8 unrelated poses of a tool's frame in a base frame.
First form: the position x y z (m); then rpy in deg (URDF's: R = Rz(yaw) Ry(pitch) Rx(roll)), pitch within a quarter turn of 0, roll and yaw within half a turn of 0.
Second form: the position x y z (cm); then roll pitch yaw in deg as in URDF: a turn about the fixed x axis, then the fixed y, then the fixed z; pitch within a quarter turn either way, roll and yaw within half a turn. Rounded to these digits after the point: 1 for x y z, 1 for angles.
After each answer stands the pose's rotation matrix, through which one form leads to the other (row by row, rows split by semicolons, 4 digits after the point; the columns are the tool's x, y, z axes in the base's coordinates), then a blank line. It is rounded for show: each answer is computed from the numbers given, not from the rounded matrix.
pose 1, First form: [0.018 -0.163 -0.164 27.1 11.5 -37.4]
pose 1, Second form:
[1.8 -16.3 -16.4 27.1 11.5 -37.4]
0.7785 0.6128 -0.1357; -0.5952 0.6520 -0.4697; -0.1994 0.4464 0.8723

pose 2, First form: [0.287 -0.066 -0.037 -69.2 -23.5 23.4]
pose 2, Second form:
[28.7 -6.6 -3.7 -69.2 -23.5 23.4]
0.8416 0.2011 -0.5012; 0.3642 0.4739 0.8017; 0.3987 -0.8573 0.3257

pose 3, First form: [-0.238 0.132 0.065 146.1 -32.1 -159.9]
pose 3, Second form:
[-23.8 13.2 6.5 146.1 -32.1 -159.9]
-0.7955 -0.0069 -0.6059; -0.2911 0.8813 0.3722; 0.5314 0.4725 -0.7031

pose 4, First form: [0.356 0.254 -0.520 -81.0 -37.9 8.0]
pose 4, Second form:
[35.6 25.4 -52.0 -81.0 -37.9 8.0]
0.7814 0.5790 -0.2326; 0.1098 0.2394 0.9647; 0.6143 -0.7794 0.1234

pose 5, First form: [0.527 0.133 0.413 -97.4 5.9 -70.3]
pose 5, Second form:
[52.7 13.3 41.3 -97.4 5.9 -70.3]
0.3353 -0.1556 0.9292; -0.9365 0.0526 0.3468; -0.1028 -0.9864 -0.1281

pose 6, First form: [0.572 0.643 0.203 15.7 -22.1 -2.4]
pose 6, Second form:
[57.2 64.3 20.3 15.7 -22.1 -2.4]
0.9257 -0.0614 -0.3732; -0.0388 0.9661 -0.2552; 0.3762 0.2507 0.8920

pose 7, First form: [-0.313 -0.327 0.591 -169.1 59.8 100.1]
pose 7, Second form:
[-31.3 -32.7 59.1 -169.1 59.8 100.1]
-0.0882 0.9954 -0.0373; 0.4952 0.0113 -0.8687; -0.8643 -0.0951 -0.4939

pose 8, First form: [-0.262 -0.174 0.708 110.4 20.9 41.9]
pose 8, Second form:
[-26.2 -17.4 70.8 110.4 20.9 41.9]
0.6953 0.4817 0.5334; 0.6239 -0.0361 -0.7807; -0.3567 0.8756 -0.3256

